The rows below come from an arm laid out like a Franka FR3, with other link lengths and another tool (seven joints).
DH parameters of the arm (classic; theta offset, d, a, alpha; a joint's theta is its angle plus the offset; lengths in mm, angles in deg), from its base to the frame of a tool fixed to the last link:
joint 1: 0 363 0 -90
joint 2: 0 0 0 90
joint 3: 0 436.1 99.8 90
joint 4: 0 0 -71.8 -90
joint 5: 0 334.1 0 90
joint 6: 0 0 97.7 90
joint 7: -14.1 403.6 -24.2 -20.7
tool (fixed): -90 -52.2 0 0
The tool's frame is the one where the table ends.
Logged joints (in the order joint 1, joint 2, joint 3, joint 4, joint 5, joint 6, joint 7), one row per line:
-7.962 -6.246 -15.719 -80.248 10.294 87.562 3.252
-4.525 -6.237 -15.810 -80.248 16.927 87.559 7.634
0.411 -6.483 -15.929 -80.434 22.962 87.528 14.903
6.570 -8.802 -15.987 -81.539 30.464 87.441 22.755
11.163 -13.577 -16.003 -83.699 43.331 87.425 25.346
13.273 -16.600 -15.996 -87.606 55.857 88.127 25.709
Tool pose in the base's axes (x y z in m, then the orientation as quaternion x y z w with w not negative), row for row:
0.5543 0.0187 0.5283 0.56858 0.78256 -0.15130 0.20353
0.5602 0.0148 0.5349 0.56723 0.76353 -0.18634 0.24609
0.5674 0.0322 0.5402 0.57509 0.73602 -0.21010 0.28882
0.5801 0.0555 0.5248 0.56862 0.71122 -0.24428 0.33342
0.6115 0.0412 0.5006 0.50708 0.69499 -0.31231 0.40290
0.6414 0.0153 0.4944 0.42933 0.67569 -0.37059 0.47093
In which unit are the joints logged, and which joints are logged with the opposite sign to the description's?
The joints are logged in degrees. Opposite sign: joint 2, joint 3, joint 5.
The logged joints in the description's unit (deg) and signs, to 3 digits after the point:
-7.962 6.246 15.719 -80.248 -10.294 87.562 3.252
-4.525 6.237 15.810 -80.248 -16.927 87.559 7.634
0.411 6.483 15.929 -80.434 -22.962 87.528 14.903
6.570 8.802 15.987 -81.539 -30.464 87.441 22.755
11.163 13.577 16.003 -83.699 -43.331 87.425 25.346
13.273 16.600 15.996 -87.606 -55.857 88.127 25.709

